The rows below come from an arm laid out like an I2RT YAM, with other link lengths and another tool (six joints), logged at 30 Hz.
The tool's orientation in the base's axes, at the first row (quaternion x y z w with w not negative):
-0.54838, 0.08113, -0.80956, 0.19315
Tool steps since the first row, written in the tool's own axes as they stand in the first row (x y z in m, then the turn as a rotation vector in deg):
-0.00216, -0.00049, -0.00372, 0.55, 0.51, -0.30
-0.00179, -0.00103, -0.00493, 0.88, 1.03, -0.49
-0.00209, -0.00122, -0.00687, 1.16, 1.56, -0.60
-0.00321, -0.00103, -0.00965, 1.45, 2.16, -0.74
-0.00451, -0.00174, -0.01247, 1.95, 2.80, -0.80
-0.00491, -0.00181, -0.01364, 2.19, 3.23, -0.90
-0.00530, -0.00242, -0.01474, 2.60, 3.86, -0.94
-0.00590, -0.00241, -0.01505, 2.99, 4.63, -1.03
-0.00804, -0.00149, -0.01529, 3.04, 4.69, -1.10
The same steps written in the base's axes. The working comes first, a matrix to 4 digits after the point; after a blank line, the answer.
The tool's axes in the first row as the columns of a matrix, in the base's axes (used below as rounded here):
-0.3239, 0.2238, 0.9192
-0.4017, -0.9122, 0.0805
0.8566, -0.3432, 0.3854

-0.00283, 0.00102, -0.00312, -0.34, -0.71, 0.18
-0.00418, 0.00126, -0.00308, -0.50, -1.33, 0.21
-0.00591, 0.00140, -0.00402, -0.58, -1.94, 0.23
-0.00806, 0.00145, -0.00612, -0.67, -2.61, 0.22
-0.01039, 0.00240, -0.00807, -0.74, -3.40, 0.40
-0.01135, 0.00253, -0.00884, -0.81, -3.90, 0.42
-0.01237, 0.00315, -0.00939, -0.84, -4.64, 0.54
-0.01246, 0.00336, -0.01003, -0.88, -5.51, 0.58
-0.01178, 0.00336, -0.01227, -0.95, -5.59, 0.57

